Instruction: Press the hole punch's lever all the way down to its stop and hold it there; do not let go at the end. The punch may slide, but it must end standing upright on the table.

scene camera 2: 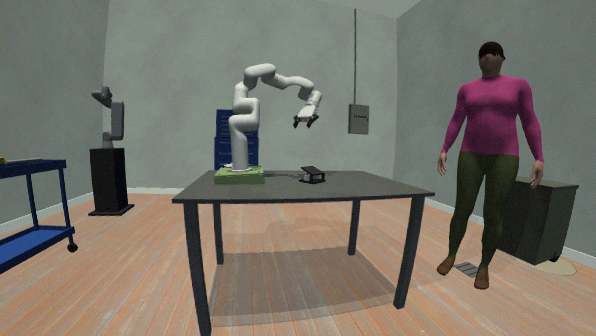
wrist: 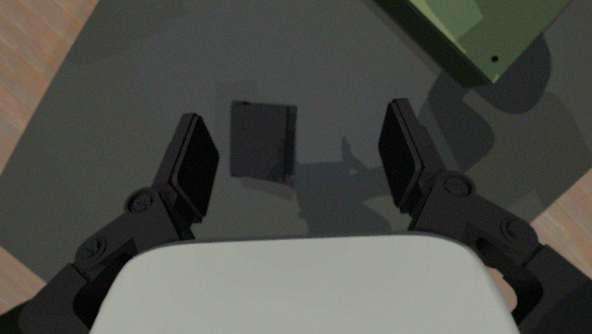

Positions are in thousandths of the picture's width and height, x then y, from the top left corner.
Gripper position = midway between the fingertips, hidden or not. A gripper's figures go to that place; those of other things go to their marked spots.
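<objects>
Gripper (wrist: 499, 385), 12 cm from the lens. Black hole punch (wrist: 494, 328), 43 cm from the lens.
</objects>
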